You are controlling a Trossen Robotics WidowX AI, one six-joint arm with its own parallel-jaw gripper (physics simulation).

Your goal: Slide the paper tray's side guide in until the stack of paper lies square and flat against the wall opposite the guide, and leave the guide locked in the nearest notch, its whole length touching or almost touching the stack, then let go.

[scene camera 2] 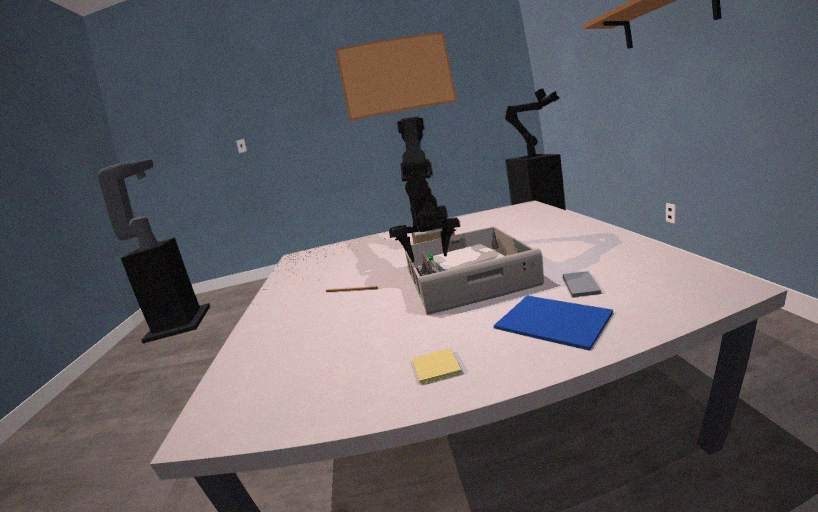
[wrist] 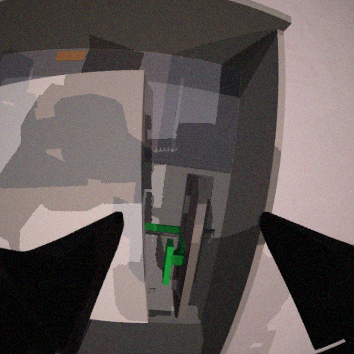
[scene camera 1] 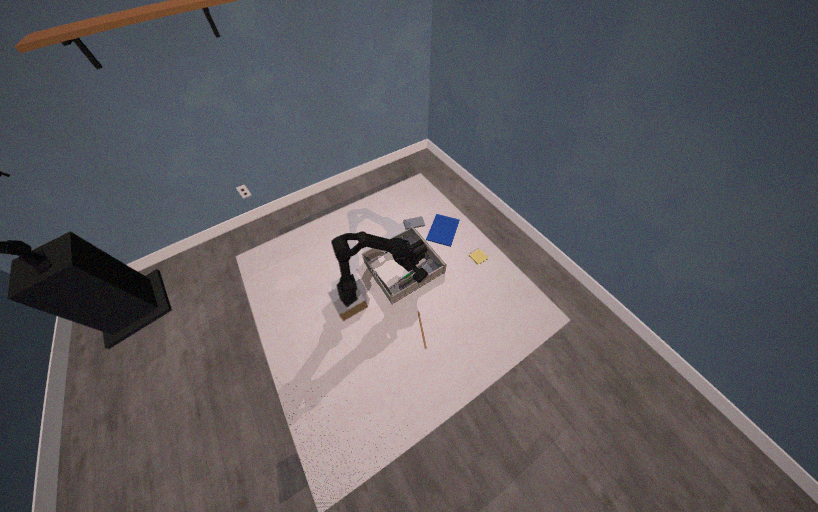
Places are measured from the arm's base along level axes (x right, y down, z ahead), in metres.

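Where they show: gripper, fingertip midpoint: (scene camera 2: 429, 259) (wrist: 192, 219) (scene camera 1: 414, 273); arm's base at its link origin: (scene camera 1: 348, 298).
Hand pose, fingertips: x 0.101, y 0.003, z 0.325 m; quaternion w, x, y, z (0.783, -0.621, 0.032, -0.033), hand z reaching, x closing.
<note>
Each offset is from my fingertips to the top centre of the thing. "spot": to the spot under its first point.
The grey paper tray @(dz +0.011, dx -0.100, dy -0.015 m) (scene camera 1: 418, 290) (scene camera 2: 446, 294) (wrist: 257, 125) stands on the table. The white paper stack @(dz -0.008, dx -0.124, dy +0.040 m) (scene camera 1: 392, 271) (scene camera 2: 467, 258) (wrist: 100, 150) lies in it; its far side is outside the wrist view. The side guide @(dz -0.033, dx -0.009, dy -0.001 m) (wrist: 194, 255) stands upright and slightly slanted in the wrist view, with a clear gap between its plate and the stack. Its green latch part @(spot: dz -0.021, dx -0.012, dy +0.004 m) (scene camera 2: 431, 257) (wrist: 167, 265) sits in that gap, and a green bar reaches the stack's edge. My gripper (scene camera 2: 429, 257) (wrist: 192, 219) is open and empty above the guide, one finger over the stack, the other by the tray's near side wall.
A blue folder @(dz +0.357, dx -0.142, dy +0.072 m) (scene camera 1: 443, 230) (scene camera 2: 554, 321), a grey box @(dz +0.261, dx -0.297, dy +0.070 m) (scene camera 1: 414, 222) (scene camera 2: 581, 283) and a yellow note pad @(dz +0.365, dx +0.125, dy +0.069 m) (scene camera 1: 478, 256) (scene camera 2: 437, 365) lie near the tray. A pencil @(dz -0.146, dx +0.220, dy +0.073 m) (scene camera 1: 422, 330) (scene camera 2: 351, 289) lies off its guide side. The arm's base (scene camera 1: 348, 298) stands close behind the tray.
</note>
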